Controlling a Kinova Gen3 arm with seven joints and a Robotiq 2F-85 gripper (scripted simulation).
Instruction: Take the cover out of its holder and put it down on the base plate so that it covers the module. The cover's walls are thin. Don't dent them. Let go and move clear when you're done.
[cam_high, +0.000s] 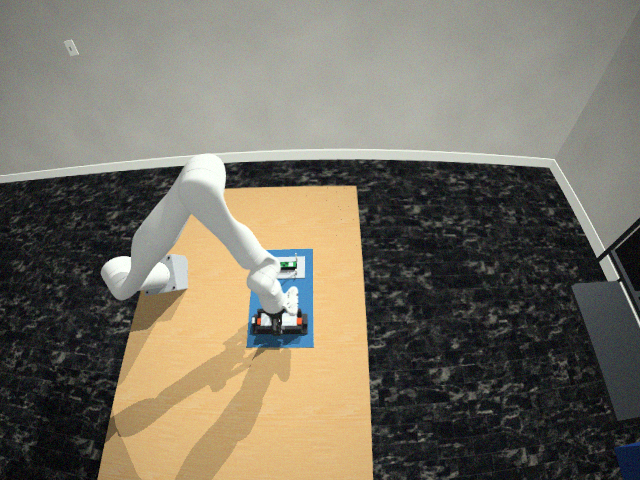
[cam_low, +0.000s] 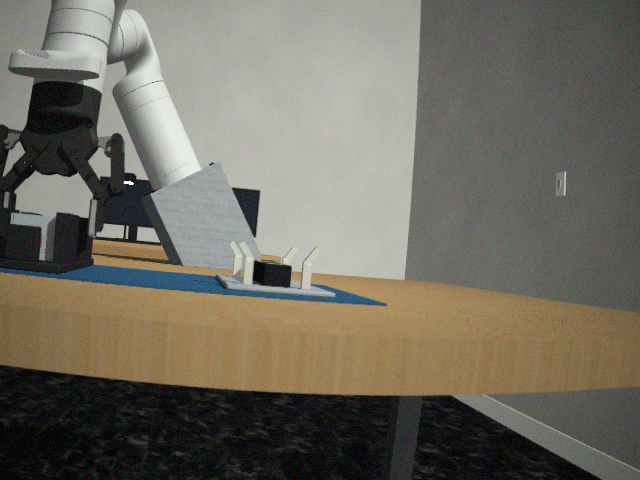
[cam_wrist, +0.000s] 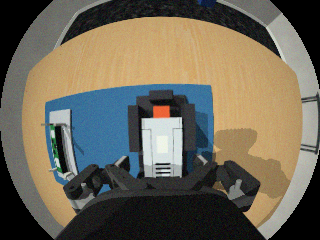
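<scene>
My gripper is now 1 cm above the cover.
</scene>
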